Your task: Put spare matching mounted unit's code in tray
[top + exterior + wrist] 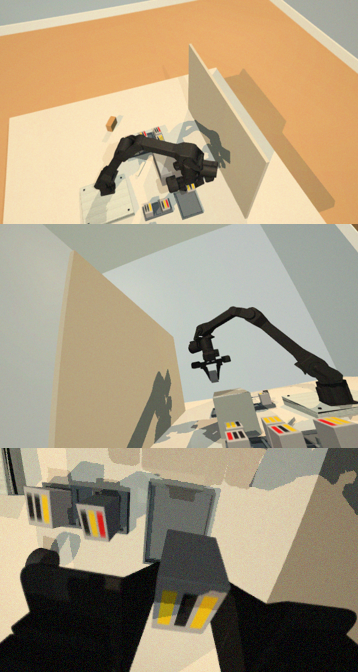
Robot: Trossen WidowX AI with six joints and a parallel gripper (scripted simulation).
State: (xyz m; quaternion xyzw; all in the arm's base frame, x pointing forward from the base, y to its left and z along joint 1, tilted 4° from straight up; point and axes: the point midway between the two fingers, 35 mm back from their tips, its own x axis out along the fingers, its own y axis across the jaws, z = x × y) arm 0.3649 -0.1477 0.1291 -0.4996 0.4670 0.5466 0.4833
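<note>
Now: gripper tip 15 cm past the small rack and 13 cm above it. The rest, counted from my gripper tip: mounted unit 7 cm behind, 20 cm to the left, 9 cm below; tan wall panel 18 cm ahead, 23 cm to the left, 9 cm above; thin stick 20 cm behind, 22 cm to the left, 13 cm below.
</note>
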